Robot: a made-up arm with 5 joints.
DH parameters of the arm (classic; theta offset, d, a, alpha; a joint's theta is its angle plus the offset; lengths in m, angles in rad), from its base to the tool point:
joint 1: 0 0.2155 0 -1.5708
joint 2: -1.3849 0 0.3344 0
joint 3: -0.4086 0 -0.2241 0
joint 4: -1.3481 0 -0.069 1.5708
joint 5: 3.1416 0.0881 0 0
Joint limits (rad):
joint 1: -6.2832..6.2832
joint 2: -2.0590..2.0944
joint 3: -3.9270..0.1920
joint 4: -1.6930..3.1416
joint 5: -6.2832..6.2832
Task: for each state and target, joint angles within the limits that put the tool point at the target. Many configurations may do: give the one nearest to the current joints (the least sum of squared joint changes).
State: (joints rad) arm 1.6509 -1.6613 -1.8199 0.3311 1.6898
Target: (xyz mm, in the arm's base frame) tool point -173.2 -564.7 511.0
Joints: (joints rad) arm 1.2732 -1.4576 -2.3522 0.2867 1.6898
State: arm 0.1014 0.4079 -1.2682 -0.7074 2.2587
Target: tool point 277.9 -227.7 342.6
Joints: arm -0.6864 0.2160 -0.5429 -0.6730 2.2587
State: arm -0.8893 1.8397 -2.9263 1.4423 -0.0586
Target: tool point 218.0 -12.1 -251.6
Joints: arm -0.0554 2.0812 -2.1611 1.9620 -0.0586
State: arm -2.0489 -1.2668 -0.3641 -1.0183 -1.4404
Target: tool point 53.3 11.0 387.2
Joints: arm -2.9381 -1.5490 0.1920 -0.6699 -1.4404
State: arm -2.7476 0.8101 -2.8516 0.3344 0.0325
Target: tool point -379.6 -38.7 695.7
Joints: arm -3.0400 0.8768 -3.3865 0.0348 0.0325
